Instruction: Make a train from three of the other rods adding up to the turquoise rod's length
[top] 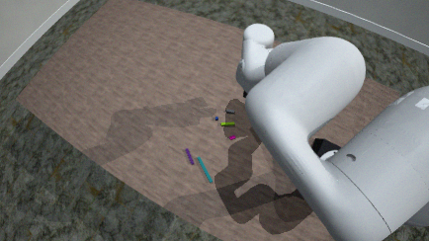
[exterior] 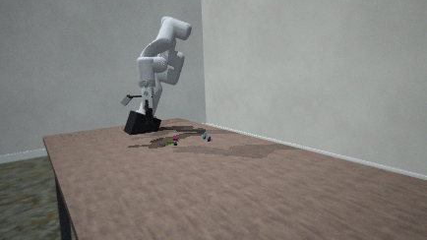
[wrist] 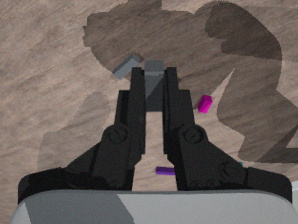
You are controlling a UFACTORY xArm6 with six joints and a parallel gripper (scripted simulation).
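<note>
Right now my hand is 13 cm to the right of the magenta rod, 12 cm above it and 1 cm past it. From my hand the other things lie so: blue rod 12 cm below, 9 cm to the left, 8 cm ahead; then grey rod 2 cm below; then lime rod 12 cm below, 9 cm to the left, 3 cm ahead.
</note>
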